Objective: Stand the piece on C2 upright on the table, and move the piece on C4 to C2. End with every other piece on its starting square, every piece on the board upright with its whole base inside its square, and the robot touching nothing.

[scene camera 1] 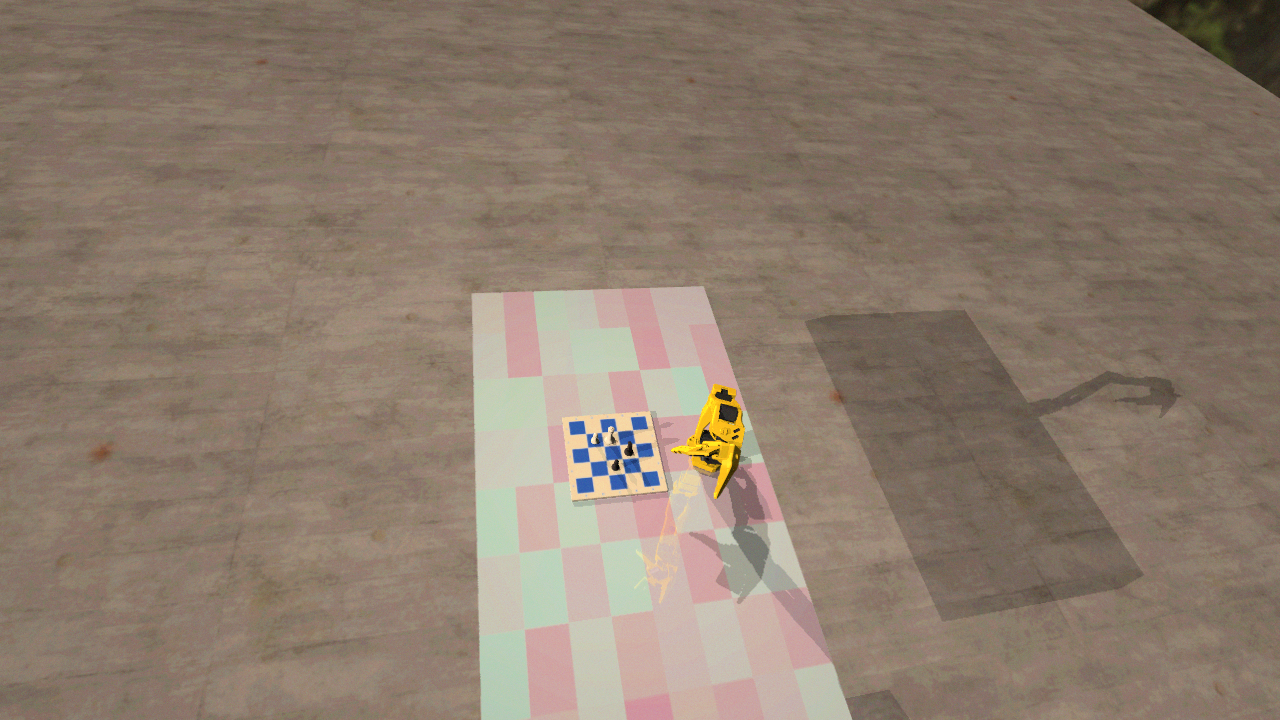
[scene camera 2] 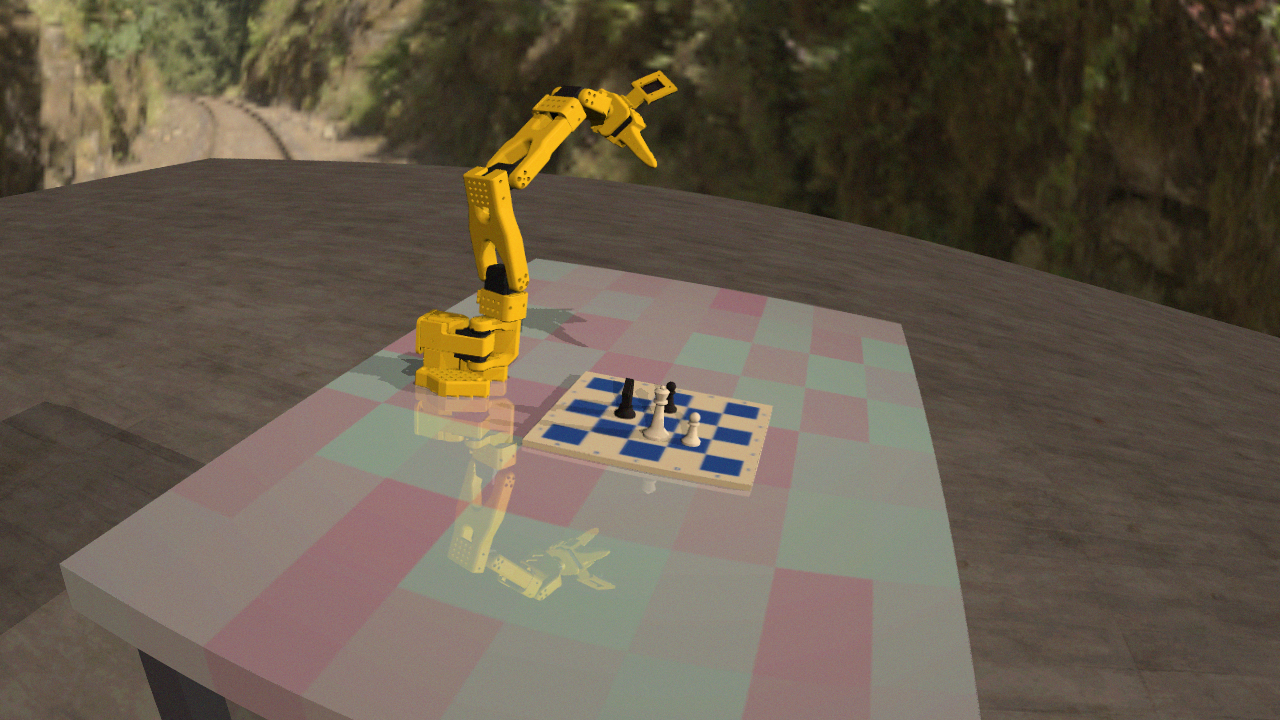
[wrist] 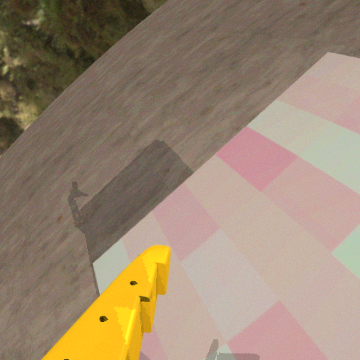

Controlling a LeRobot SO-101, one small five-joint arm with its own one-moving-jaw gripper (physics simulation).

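Observation:
What you'd see here is a tall white piece [scene camera 2: 656, 432] and a board [scene camera 2: 582, 424], and there's the board [scene camera 1: 589, 465] again. As for the wrist view, the board is out of frame there, and the tall white piece is out of frame in the wrist view too.

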